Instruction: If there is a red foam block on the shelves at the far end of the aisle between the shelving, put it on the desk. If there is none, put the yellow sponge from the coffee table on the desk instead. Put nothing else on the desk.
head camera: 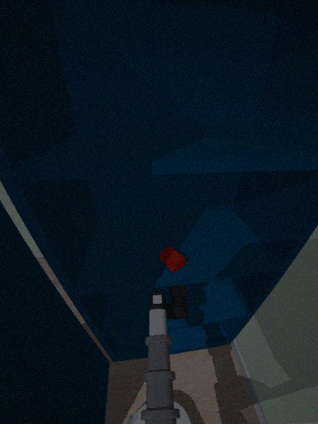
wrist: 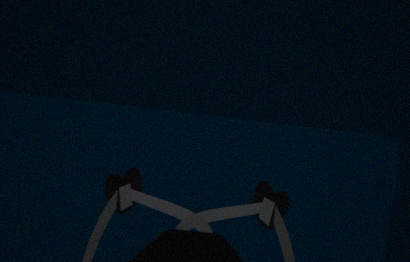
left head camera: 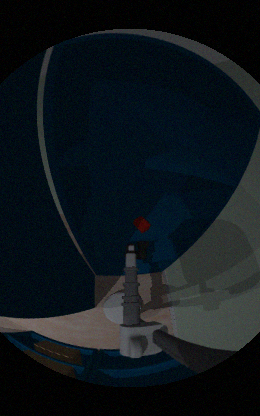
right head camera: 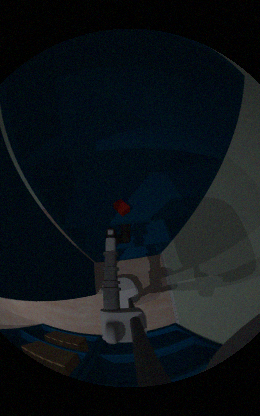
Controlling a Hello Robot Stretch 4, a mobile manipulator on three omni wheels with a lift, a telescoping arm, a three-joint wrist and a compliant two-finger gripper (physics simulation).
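Seen in the pictures: gripper, between the fingertips: (wrist: 197, 189); robot's base, origin of its link: (left head camera: 121, 307) (right head camera: 120, 292).
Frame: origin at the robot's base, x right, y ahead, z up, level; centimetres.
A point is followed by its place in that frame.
Note:
A red foam block (head camera: 173, 259) @[x 6.9, y 52.2, z 100.9 cm] (left head camera: 142, 224) @[x 6.8, y 52.1, z 100.9 cm] (right head camera: 122, 207) @[x 7.5, y 52.0, z 100.9 cm] sits on a dark blue shelf unit, beyond the end of my arm in the three head views. It does not show in the wrist view. My gripper (wrist: 197, 189) @[x 8.8, y 69.8, z 84.6 cm] is open in the wrist view, its two dark fingertips wide apart with nothing between them, against a dark blue surface. In the head views the dark wrist shows just short of the block and the fingertips cannot be made out. The desk, the coffee table and the yellow sponge do not show.
A pale wall (head camera: 290, 310) @[x 59.5, y 39.0, z 77.9 cm] (left head camera: 215, 280) @[x 61.7, y 11.6, z 87.3 cm] (right head camera: 215, 250) @[x 61.2, y 18.2, z 98.5 cm] stands close on the right, with the robot's shadow on it. Another dark blue surface is on the left. Brown boxes (left head camera: 57, 351) (right head camera: 50, 357) lie on blue shelving at the lower left. Wood-coloured floor (head camera: 195, 365) @[x 26.9, y 38.0, z -2.7 cm] shows below the shelves.

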